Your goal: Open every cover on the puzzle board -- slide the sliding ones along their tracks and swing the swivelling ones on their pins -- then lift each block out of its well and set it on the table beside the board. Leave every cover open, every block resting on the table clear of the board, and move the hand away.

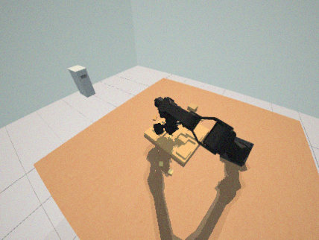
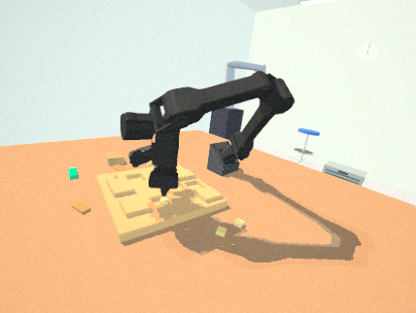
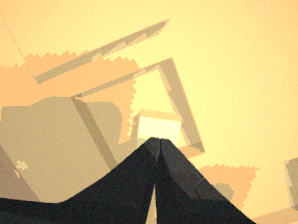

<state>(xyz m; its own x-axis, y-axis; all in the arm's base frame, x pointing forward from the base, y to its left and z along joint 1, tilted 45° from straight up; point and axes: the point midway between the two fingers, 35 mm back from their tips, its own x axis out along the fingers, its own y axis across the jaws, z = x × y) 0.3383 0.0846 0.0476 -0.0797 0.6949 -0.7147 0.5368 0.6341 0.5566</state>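
My gripper tip is now 2 cm past the tan puzzle board, 4 cm to the left of it and 1 cm above it.
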